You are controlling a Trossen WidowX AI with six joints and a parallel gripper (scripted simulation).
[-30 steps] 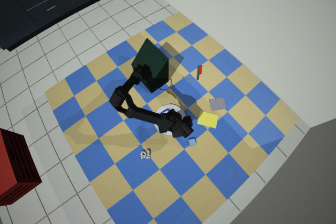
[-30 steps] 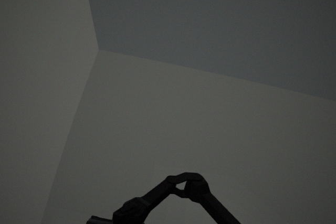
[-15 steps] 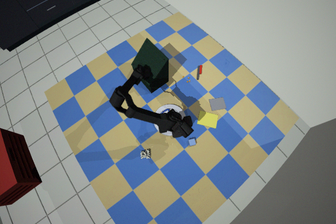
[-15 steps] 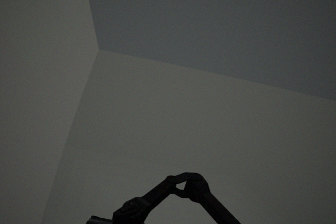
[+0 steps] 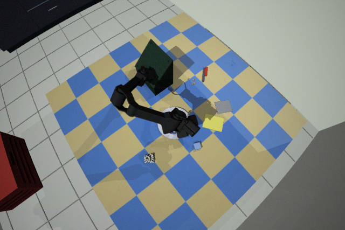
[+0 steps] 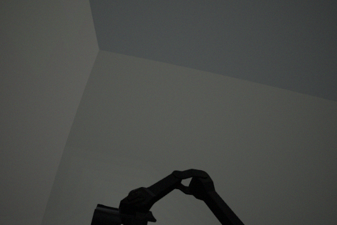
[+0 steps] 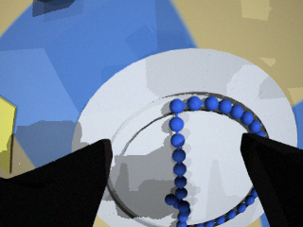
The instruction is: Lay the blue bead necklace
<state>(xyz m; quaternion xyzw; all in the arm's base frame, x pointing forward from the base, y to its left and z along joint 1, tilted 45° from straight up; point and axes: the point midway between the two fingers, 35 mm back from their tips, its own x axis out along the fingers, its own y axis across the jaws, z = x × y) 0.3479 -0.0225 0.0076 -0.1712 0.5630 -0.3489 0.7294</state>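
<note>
My gripper tip is 6 cm past the round white bead board and 4 cm above it. Also, from my gripper tip: small blue cube: 13 cm ahead, 4 cm to the left, 4 cm below; then grey square: 32 cm to the left, 5 cm below, 2 cm ahead; then yellow pad: 21 cm to the left, 7 cm ahead, 5 cm below.
</note>
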